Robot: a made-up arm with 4 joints.
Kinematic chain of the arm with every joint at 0, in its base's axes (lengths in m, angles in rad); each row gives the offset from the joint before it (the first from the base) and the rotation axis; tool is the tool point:
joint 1: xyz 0 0 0.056 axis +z
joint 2: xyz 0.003 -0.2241 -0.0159 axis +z
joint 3: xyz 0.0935 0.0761 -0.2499 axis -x
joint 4: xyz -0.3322 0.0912 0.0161 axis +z
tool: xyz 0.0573 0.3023 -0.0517
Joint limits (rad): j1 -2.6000..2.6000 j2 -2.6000..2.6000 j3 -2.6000..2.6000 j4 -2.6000..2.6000
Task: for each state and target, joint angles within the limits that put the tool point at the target. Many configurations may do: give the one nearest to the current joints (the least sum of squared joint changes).
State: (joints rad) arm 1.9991 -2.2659 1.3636 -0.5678
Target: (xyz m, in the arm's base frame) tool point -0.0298 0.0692 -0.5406
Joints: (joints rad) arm 2.1279 -2.5587 2.0554 -0.0152
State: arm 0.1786 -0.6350 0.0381 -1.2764
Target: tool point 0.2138 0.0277 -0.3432
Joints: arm 0.2809 -0.7307 0.4279 -0.8660
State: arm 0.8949 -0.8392 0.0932 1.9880
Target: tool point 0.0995 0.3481 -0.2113
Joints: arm 0.1246 -1.5026 -0.3470 1.7489
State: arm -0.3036 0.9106 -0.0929 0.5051
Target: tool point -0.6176 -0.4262 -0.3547
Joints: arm -0.4143 1.4985 0.3537 0.9102
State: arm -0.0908 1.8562 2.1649 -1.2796
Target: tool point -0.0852 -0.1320 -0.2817
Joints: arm -0.4936 1.9284 2.1157 -1.3365
